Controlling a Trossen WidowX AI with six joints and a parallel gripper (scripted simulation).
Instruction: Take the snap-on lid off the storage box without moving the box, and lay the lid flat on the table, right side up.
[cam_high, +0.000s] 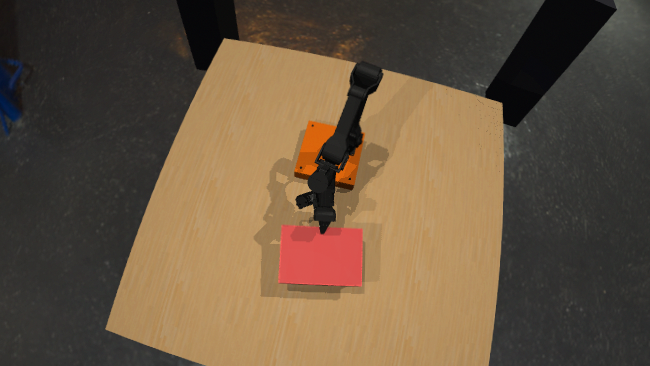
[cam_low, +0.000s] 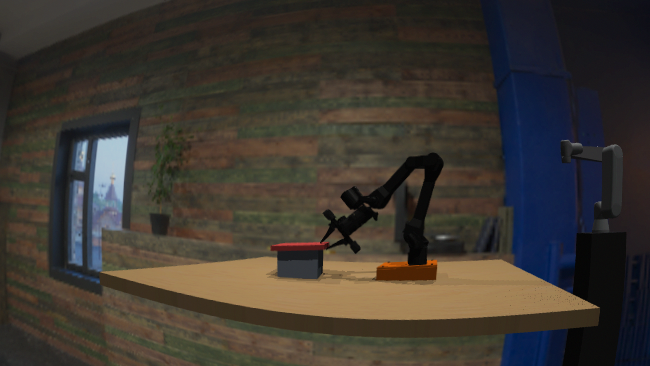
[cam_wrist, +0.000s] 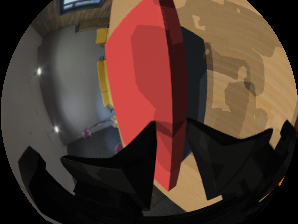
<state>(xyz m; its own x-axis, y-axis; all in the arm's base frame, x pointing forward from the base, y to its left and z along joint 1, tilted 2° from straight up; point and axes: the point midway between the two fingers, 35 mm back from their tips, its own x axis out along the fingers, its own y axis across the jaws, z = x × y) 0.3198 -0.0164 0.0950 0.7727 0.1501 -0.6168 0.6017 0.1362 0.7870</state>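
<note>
My gripper tip is now 70 mm short of the red lid and 20 mm to the right of it. Round my gripper tip: storage box (80 mm ahead, 20 mm to the left, 60 mm below).
</note>
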